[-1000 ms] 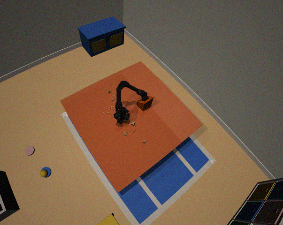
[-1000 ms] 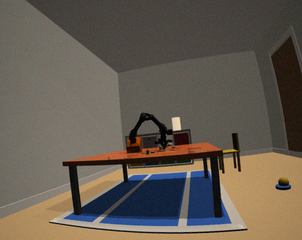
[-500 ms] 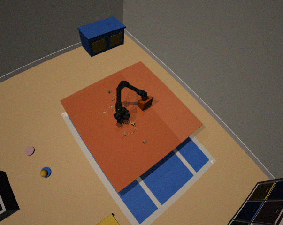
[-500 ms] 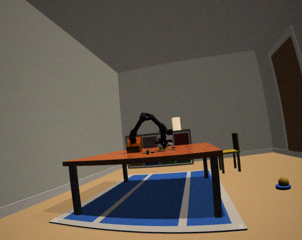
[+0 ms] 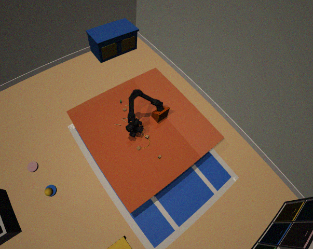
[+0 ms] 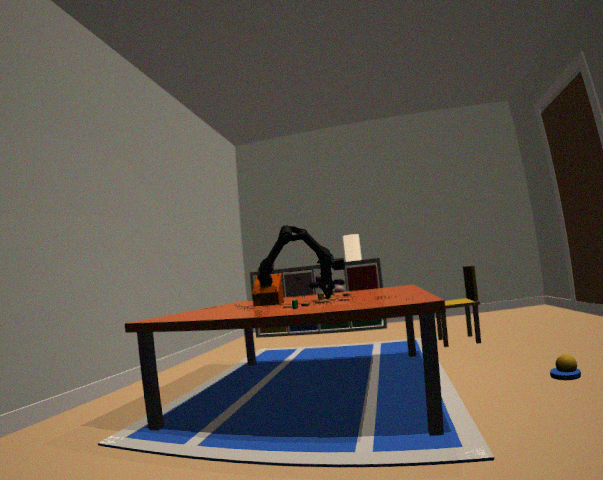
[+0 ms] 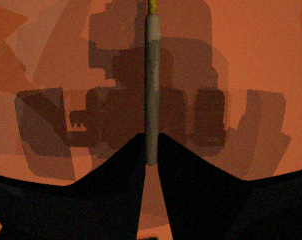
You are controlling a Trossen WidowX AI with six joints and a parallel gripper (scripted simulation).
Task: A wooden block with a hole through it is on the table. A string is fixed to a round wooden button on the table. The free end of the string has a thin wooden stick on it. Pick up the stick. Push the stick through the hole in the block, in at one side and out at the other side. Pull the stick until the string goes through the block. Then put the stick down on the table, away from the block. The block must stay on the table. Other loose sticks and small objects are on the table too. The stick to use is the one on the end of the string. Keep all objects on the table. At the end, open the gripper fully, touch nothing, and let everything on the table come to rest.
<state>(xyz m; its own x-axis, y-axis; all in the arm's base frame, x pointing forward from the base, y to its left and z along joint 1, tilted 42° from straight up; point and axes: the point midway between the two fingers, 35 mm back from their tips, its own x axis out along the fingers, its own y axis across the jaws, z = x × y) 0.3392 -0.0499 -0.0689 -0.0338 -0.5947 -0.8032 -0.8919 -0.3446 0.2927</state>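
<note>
My gripper tip is 4 cm to the right of the thin wooden stick, 2 cm past it and 1 cm below it. From my gripper tip the other things lie so: green object: 42 cm to the right, 9 cm behind, 2 cm above; wooden block: 11 cm to the left, 5 cm behind, 1 cm above.
</note>
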